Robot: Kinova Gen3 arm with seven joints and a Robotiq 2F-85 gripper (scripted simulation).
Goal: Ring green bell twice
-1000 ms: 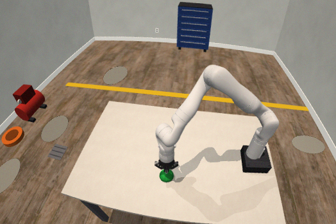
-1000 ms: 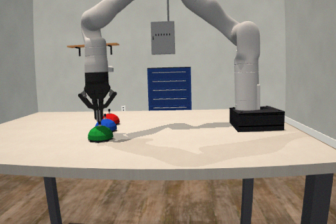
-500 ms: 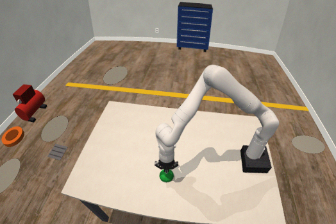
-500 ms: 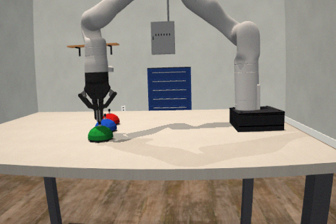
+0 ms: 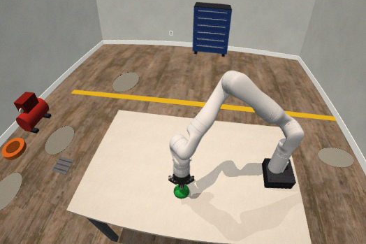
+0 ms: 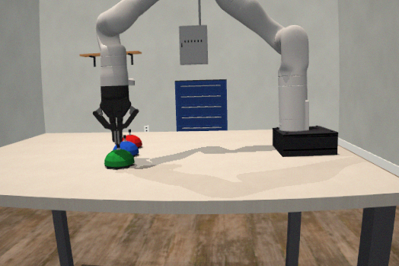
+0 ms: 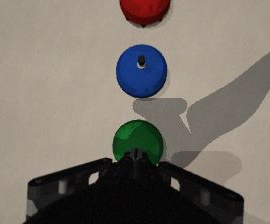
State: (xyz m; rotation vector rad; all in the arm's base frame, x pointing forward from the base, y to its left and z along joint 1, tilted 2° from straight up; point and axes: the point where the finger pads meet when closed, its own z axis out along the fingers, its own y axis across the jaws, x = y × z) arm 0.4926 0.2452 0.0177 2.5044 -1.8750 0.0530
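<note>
My gripper is now 4 cm above the green bell. The rest, counted from my hand: red bell 23 cm to the right, 7 cm ahead, 4 cm below; then blue bell 12 cm to the right, 4 cm below, 3 cm ahead.
</note>
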